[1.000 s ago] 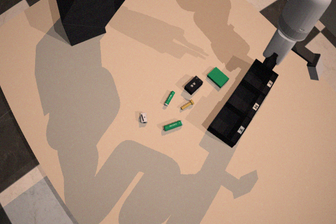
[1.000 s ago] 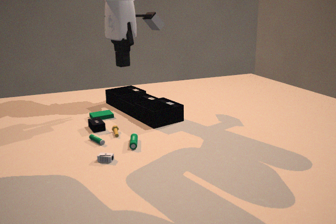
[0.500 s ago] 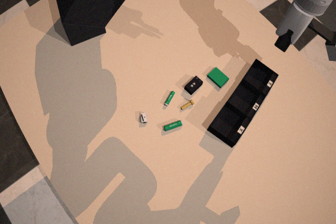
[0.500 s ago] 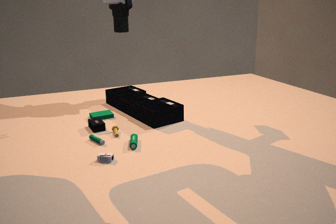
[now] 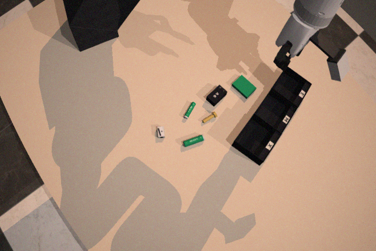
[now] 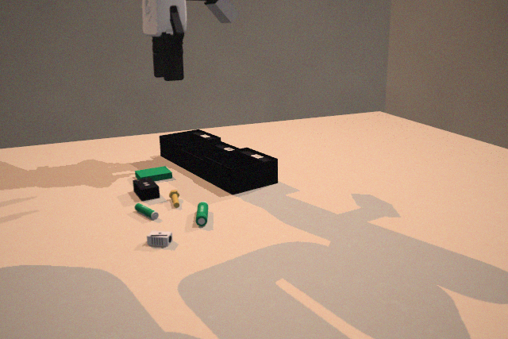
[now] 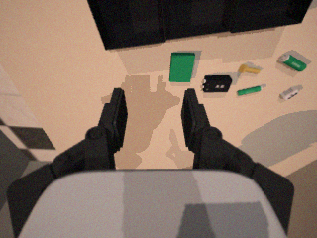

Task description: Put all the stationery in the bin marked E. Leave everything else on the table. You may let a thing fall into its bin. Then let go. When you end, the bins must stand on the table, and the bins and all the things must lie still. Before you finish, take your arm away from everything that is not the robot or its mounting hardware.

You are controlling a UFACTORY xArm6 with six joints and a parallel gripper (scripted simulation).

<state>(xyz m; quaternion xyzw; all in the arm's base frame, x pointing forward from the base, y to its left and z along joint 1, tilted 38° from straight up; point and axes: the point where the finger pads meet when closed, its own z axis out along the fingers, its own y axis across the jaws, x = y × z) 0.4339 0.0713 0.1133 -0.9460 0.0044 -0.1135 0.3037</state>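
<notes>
Now: hand 17 cm above the green eraser, 5 cm to the left of it and 5 cm past it. Also, from my hand: black bin row: 15 cm below, 6 cm ahead, 5 cm to the right; yellow bolt: 17 cm to the right, 16 cm below, 4 cm behind; black 9 V battery: 16 cm below, 11 cm to the right, 7 cm behind.
</notes>
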